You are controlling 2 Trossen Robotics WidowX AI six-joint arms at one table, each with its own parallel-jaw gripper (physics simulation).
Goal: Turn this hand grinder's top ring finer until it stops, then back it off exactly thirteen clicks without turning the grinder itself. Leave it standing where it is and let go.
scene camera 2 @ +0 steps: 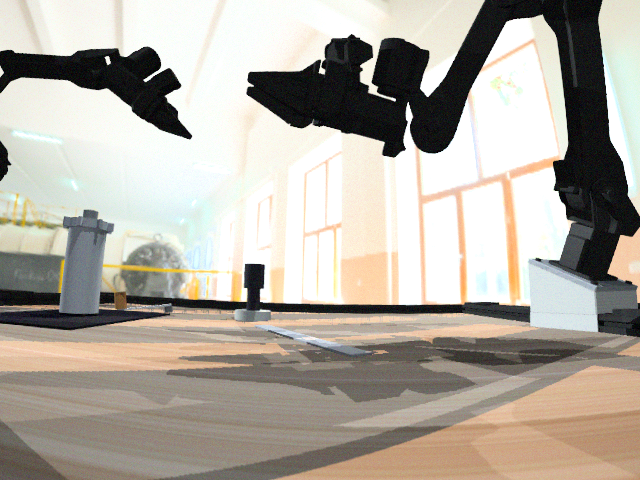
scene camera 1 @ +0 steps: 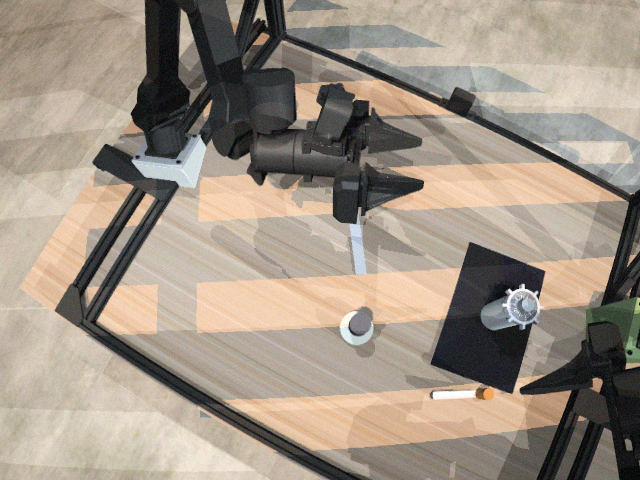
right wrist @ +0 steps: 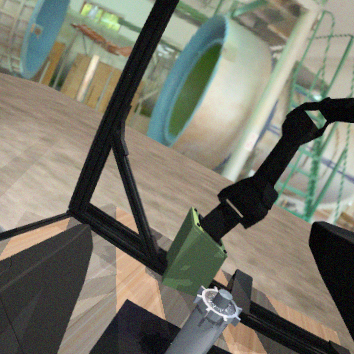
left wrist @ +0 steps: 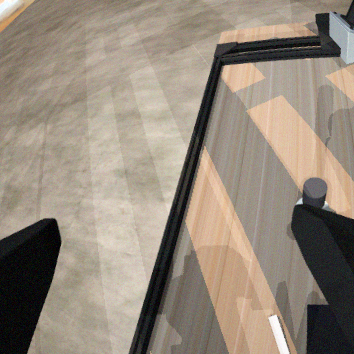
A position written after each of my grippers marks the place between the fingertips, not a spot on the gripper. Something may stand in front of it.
Note:
My left gripper (scene camera 1: 523, 436) is open, holding nothing. My right gripper (scene camera 1: 422, 162) is open, with nothing in its grasp. Also in view: a flat strip (scene camera 2: 345, 350). A dark knob on white base (scene camera 2: 254, 274) rests on the table. I also see a hand grinder (scene camera 2: 81, 282).
The hand grinder also shows in scene camera 1 (scene camera 1: 520, 307) and in the right wrist view (right wrist: 214, 309). The dark knob on white base shows as well in scene camera 1 (scene camera 1: 356, 328) and in the left wrist view (left wrist: 314, 189). My left gripper also shows in scene camera 2 (scene camera 2: 188, 135) and in the left wrist view (left wrist: 177, 224). The left wrist view does not show the hand grinder: it is out of frame. The right wrist view does not show the dark knob on white base: it is out of frame.

